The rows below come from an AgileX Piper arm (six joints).
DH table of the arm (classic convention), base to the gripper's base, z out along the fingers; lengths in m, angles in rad. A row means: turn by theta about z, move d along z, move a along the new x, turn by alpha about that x. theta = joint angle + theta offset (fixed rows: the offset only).
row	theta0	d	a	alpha
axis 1	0	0.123	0	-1.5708
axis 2	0.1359	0	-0.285	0
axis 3	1.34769	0	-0.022	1.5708
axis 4	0	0.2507	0	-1.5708
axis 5	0	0	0	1.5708
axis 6	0	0.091	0	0
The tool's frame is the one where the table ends.
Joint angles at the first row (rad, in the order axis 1, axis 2, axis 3, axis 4, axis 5, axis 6):
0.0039 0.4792 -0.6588 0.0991 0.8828 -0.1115
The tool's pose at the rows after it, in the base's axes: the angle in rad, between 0 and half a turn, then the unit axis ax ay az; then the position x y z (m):
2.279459 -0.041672 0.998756 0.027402 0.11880 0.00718 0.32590
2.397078 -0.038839 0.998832 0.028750 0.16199 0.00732 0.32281
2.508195 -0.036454 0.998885 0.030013 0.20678 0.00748 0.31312
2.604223 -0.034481 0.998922 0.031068 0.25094 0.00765 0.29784
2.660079 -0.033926 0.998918 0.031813 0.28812 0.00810 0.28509
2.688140 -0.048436 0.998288 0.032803 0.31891 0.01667 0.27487
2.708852 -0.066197 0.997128 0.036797 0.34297 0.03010 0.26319
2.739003 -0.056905 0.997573 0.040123 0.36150 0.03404 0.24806
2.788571 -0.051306 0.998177 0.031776 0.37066 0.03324 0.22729
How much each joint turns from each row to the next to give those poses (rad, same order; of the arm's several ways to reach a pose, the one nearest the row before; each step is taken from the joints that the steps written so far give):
-0.0001 0.1990 -0.0641 0.0000 -0.0390 -0.0001
0.0001 0.2028 -0.0797 0.0000 -0.0054 0.0001
-0.0001 0.2011 -0.0884 0.0000 -0.0016 0.0000
0.0001 0.1926 -0.0955 0.0000 -0.0009 0.0000
0.0010 0.1537 -0.0978 0.0000 0.0000 0.0000
0.0276 0.1219 -0.0928 -0.0054 -0.0021 0.0000
0.0368 0.0992 -0.0737 0.0000 -0.0061 0.0000
0.0072 0.0841 -0.0514 0.0009 -0.0037 0.0239
0.0000 0.0634 -0.0090 -0.0222 -0.0054 0.0214

